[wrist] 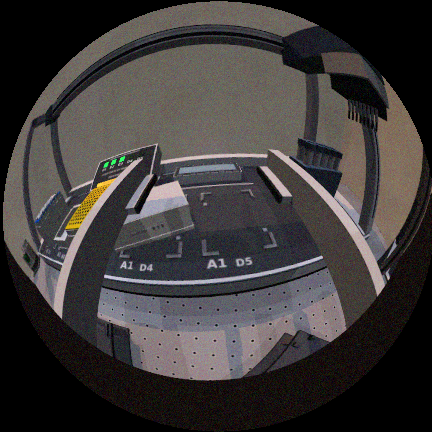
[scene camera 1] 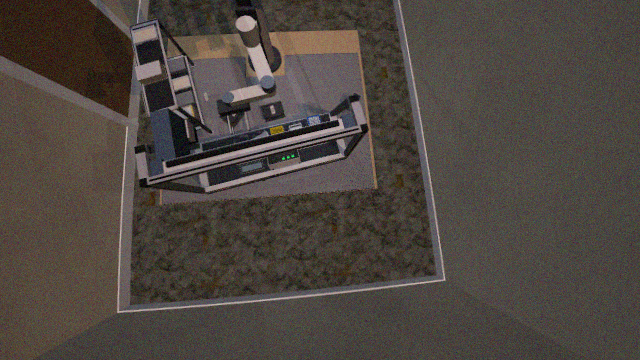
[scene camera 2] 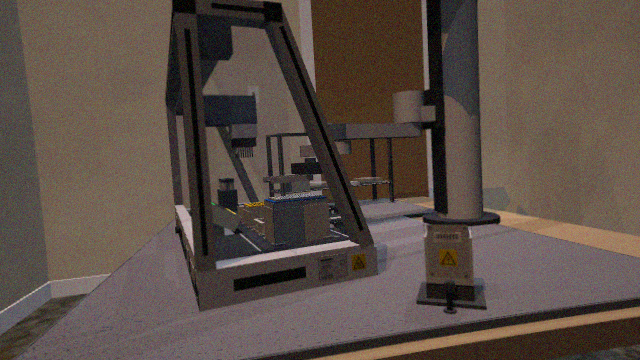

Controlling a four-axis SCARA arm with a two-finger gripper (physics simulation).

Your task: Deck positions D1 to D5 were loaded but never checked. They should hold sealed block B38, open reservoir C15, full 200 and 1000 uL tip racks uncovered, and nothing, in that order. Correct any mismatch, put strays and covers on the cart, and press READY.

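Frame: origin at the arm's base, x ahead, y left, z up, level; millimetres.
Where they show: gripper, fingertip midpoint: (wrist: 205, 160) (scene camera 1: 240, 132) (scene camera 2: 267, 180); arm's base at its link origin: (scene camera 2: 460, 221).
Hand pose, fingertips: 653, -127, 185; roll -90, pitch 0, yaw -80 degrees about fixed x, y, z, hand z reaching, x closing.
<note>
Each offset is from my fingertips to the top centre of the thing, as dx, dy, dz. "spot": to the spot under its first point.
My gripper (wrist: 205, 160) (scene camera 1: 239, 127) is open and empty; its fingers stand spread in front of the deck, with bare position D5 (wrist: 239, 245) between and below them. A white-grey box {+39, +106, -68} (wrist: 162, 220) sits skewed at D4, partly hidden by the left finger. A yellow-topped tip rack {+18, +220, -54} (wrist: 85, 212) (scene camera 1: 276, 130) (scene camera 2: 254, 204) stands left of it. A pale low item {-5, +342, -83} (scene camera 1: 295, 126) and a blue-edged, white-topped rack {-27, +463, -17} (scene camera 1: 314, 120) (scene camera 2: 295, 198) (wrist: 48, 206) are farther along. The status panel (wrist: 112, 172) (scene camera 1: 283, 158) shows three green lights; its READY button is not readable. The cart {-338, -407, +184} (scene camera 1: 160, 95) (scene camera 2: 391, 170) holds pale boxes.
The deck's frame {spot: +166, +674, +91} (scene camera 2: 190, 150) surrounds the positions. A pipette head (wrist: 362, 90) (scene camera 2: 243, 144) hangs at the right in the wrist view, above a dark blue tube holder (wrist: 322, 167) (scene camera 2: 227, 198). A low display box (wrist: 207, 172) (scene camera 1: 253, 166) stands at the back. A dark pad {spot: -190, +177, -123} (scene camera 1: 272, 111) lies on the bench.
</note>
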